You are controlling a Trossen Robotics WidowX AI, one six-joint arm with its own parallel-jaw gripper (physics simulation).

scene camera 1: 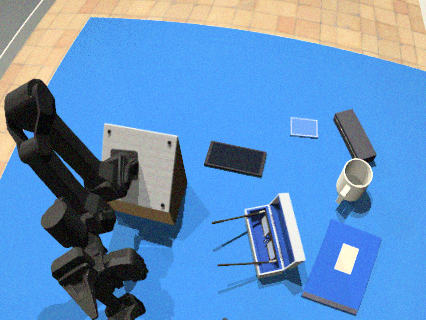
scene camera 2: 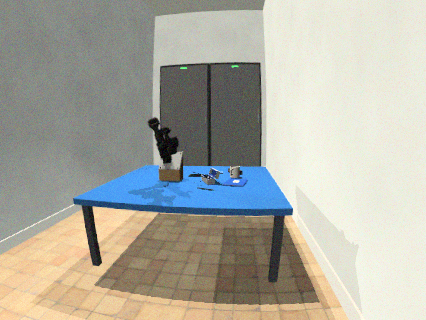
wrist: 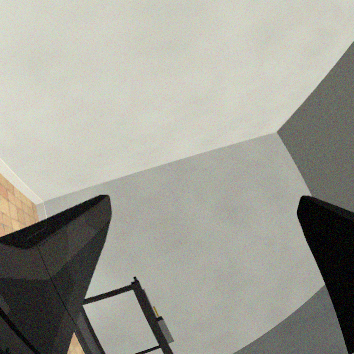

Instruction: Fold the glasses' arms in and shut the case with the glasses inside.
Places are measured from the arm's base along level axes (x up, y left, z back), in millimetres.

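Pixels of known places: gripper, fingertip midpoint: (scene camera 2: 173, 136) (wrist: 209, 205); arm's base, origin of the base link: (scene camera 1: 124, 164) (scene camera 2: 167, 159).
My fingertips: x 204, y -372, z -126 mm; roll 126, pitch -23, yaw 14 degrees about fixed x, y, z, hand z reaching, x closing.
For each thing: its top centre in the pictures, then the offset to it from my fingertips. "spot": a spot on its surface instead.
- black phone, middle of its top: (scene camera 1: 235, 157) dx -351, dy +507, dz -104 mm
- mug, surface spot: (scene camera 1: 356, 175) spot: dx -347, dy +499, dz -431 mm
- dark box, middle of its top: (scene camera 1: 356, 133) dx -324, dy +617, dz -426 mm
- blue notebook, middle of its top: (scene camera 1: 344, 266) (scene camera 2: 235, 181) dx -351, dy +249, dz -409 mm
- small pale-edged square, surface spot: (scene camera 1: 304, 127) spot: dx -354, dy +631, dz -279 mm
- thin dark item, middle of its top: (scene camera 2: 206, 188) dx -350, dy +60, dz -201 mm
The white case (scene camera 1: 291, 225) (scene camera 2: 209, 181) with blue lining stands open on the table, its lid tilted up on the right side in scene camera 1. The glasses (scene camera 1: 267, 236) lie with their front inside the case. Both thin dark arms are unfolded and stick out over the case's left wall, roughly parallel, raised above their shadows. My gripper (scene camera 1: 103, 316) (wrist: 209, 205) is open and empty, well to the left of the case. The wrist view faces walls and shows neither case nor glasses. Small details of the glasses are unclear.
The robot's base block (scene camera 1: 145, 170) (scene camera 2: 171, 174) stands left. A black phone (scene camera 1: 235, 159) lies above the case. A mug (scene camera 1: 356, 175) (scene camera 2: 235, 172), dark box (scene camera 1: 354, 135), blue notebook (scene camera 1: 325, 270) (scene camera 2: 228, 183) and small pale-edged square (scene camera 1: 304, 127) are on the right. A thin dark item (scene camera 2: 205, 189) lies nearer the front edge.
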